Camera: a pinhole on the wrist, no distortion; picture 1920 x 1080 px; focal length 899.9 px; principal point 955.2 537.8 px. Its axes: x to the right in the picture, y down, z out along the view. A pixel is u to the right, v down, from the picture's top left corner.
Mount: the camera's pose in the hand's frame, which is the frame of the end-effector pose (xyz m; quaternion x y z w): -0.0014 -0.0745 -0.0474 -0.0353 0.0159 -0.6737 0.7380
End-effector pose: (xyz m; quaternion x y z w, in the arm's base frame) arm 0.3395 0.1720 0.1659 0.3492 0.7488 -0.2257 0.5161
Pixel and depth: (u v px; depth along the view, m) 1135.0 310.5 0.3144
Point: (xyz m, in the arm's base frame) 0.4177 -0.1221 0.1115
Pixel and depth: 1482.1 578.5 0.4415
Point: 0.3284 -0.2914 -0.0549
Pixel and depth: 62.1 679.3 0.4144
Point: 0.8104 0.1740 -0.0056
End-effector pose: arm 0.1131 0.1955 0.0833 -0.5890 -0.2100 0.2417 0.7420
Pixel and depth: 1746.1 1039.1 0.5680
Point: 0.1861 0.7300 0.7175
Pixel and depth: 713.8 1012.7 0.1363
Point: 0.1278 0.3002 0.1301
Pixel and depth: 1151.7 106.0 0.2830
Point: -0.1061 0.2923 0.2701
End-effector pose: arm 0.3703 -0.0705 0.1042 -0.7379 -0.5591 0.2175 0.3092
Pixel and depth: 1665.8 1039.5 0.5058
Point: -0.1263 0.4408 0.0962
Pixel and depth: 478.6 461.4 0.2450
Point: 0.2771 -0.0559 -0.0779
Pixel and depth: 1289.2 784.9 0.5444
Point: -0.0682 0.2749 -0.0684
